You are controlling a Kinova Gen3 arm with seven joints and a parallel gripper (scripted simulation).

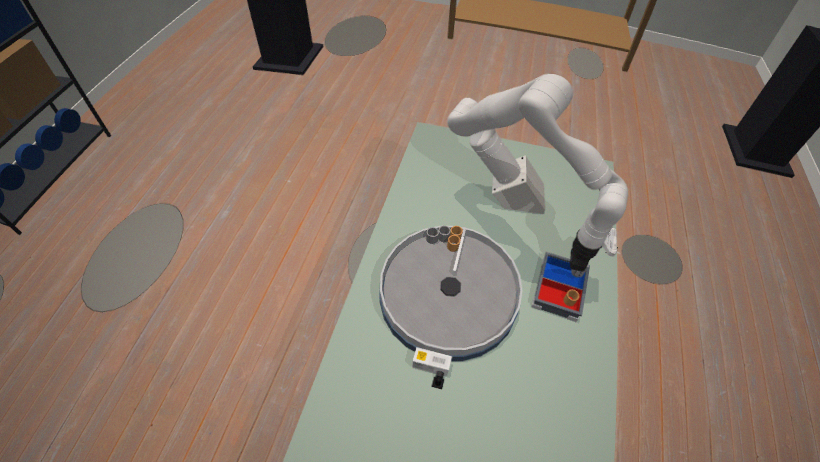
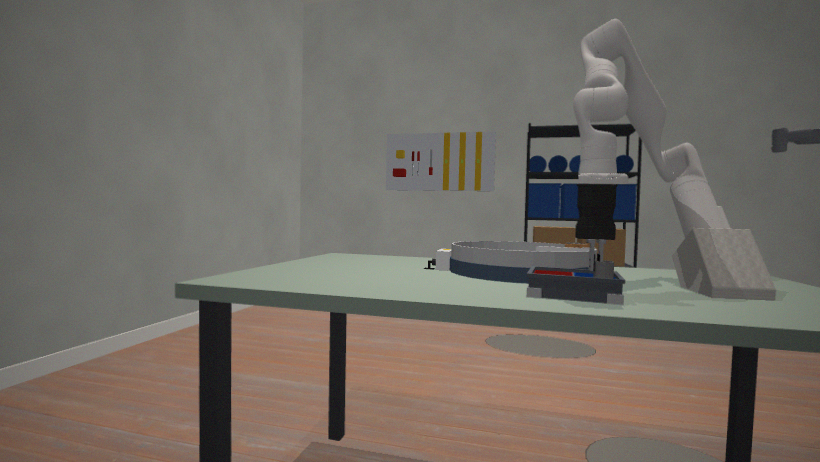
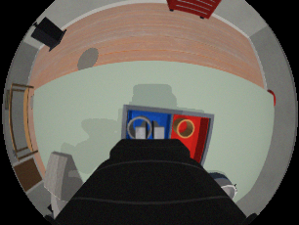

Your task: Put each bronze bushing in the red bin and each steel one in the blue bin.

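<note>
My hand is 4 cm short of the two-part bin, 4 cm to the left of it and 5 cm above it. The rest, counted from my hand: grey turntable: 13 cm ahead, 39 cm to the right, 3 cm below.
</note>
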